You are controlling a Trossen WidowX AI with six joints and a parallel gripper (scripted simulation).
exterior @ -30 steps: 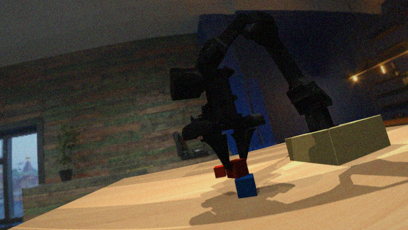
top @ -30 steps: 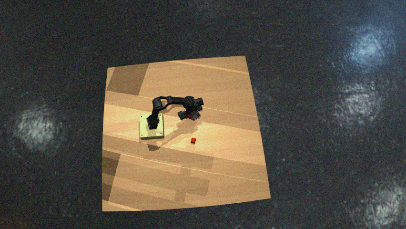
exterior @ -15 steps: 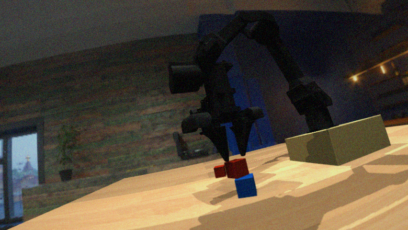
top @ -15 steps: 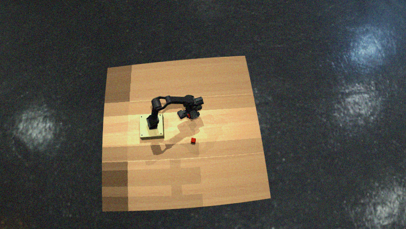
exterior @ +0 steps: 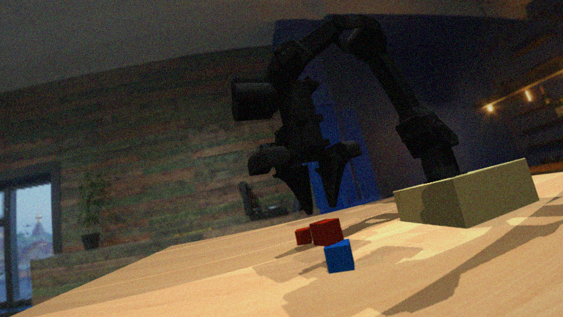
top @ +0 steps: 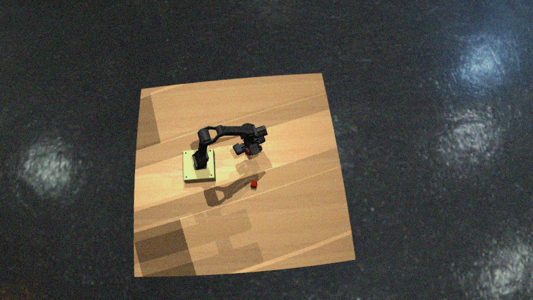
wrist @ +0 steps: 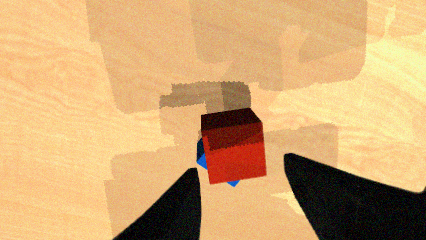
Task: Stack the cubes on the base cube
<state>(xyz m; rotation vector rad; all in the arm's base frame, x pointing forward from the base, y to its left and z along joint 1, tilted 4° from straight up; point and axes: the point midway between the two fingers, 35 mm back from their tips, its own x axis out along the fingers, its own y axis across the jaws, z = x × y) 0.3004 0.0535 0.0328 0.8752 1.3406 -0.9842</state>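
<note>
My gripper tip is 7 cm above the blue cube, 2 cm to the right of it and 1 cm past it.
</note>
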